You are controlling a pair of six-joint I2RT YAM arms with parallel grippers.
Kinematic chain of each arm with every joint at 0, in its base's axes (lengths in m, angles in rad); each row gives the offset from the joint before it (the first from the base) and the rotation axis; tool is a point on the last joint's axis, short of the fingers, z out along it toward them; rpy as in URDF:
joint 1: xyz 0 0 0.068 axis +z
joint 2: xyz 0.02 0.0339 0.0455 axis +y
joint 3: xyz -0.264 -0.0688 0 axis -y
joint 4: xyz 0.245 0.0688 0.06 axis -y
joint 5: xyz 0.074 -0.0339 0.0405 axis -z
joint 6: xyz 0.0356 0 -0.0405 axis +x
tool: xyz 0 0 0 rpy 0 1.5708 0
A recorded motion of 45 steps. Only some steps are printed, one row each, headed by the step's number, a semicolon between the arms.
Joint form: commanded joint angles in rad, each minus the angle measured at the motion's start. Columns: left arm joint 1, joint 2, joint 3, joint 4, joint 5, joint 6; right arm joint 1, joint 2, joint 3, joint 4, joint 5, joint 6.
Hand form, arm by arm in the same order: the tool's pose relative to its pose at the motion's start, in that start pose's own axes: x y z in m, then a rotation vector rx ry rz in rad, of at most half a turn. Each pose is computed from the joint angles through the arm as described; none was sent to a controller.
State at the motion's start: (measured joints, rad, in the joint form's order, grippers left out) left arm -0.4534 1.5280 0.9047 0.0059 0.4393 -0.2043; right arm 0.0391 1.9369 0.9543 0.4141 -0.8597 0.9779
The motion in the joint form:
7: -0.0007 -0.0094 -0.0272 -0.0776 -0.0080 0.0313; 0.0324 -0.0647 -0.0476 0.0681 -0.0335 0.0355
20: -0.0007 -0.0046 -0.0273 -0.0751 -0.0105 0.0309; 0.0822 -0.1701 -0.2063 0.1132 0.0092 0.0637
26: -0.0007 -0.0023 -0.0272 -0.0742 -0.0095 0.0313; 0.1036 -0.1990 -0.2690 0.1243 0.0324 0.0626
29: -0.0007 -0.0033 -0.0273 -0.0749 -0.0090 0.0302; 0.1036 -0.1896 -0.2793 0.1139 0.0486 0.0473
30: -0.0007 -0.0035 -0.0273 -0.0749 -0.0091 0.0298; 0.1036 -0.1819 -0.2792 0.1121 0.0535 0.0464
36: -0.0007 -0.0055 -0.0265 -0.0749 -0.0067 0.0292; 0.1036 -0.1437 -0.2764 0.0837 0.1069 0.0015
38: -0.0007 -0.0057 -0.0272 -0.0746 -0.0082 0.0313; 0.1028 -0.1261 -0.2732 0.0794 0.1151 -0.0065
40: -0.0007 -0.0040 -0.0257 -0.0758 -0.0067 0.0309; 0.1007 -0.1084 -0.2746 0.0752 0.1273 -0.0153
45: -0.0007 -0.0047 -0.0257 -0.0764 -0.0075 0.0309; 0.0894 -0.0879 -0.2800 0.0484 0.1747 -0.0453
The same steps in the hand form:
7: 0.0158 0.0027 -0.0012 -0.0236 0.0837 -0.0086; 0.0139 0.0189 -0.0021 -0.0687 0.0288 -0.0404
20: 0.0164 0.0035 -0.0001 -0.0265 0.0855 -0.0099; 0.0536 0.0169 -0.0103 -0.0490 0.0421 -0.0217
26: 0.0166 0.0037 0.0004 -0.0257 0.0868 -0.0100; 0.0700 0.0111 -0.0124 -0.0268 0.0498 -0.0134
29: 0.0166 0.0036 0.0002 -0.0252 0.0867 -0.0111; 0.0724 0.0045 -0.0119 -0.0007 0.0463 -0.0073
30: 0.0165 0.0036 0.0002 -0.0253 0.0865 -0.0114; 0.0725 0.0022 -0.0109 0.0075 0.0455 -0.0016
36: 0.0159 0.0031 -0.0003 -0.0225 0.0844 -0.0109; 0.0729 -0.0111 -0.0065 0.0745 0.0249 -0.0032
38: 0.0161 0.0032 -0.0003 -0.0239 0.0843 -0.0088; 0.0727 -0.0158 -0.0046 0.0906 0.0248 0.0016
40: 0.0160 0.0033 0.0000 -0.0227 0.0858 -0.0099; 0.0732 -0.0219 -0.0034 0.1120 0.0224 0.0091
45: 0.0160 0.0032 -0.0002 -0.0234 0.0856 -0.0098; 0.0732 -0.0334 -0.0046 0.1737 -0.0028 0.0167

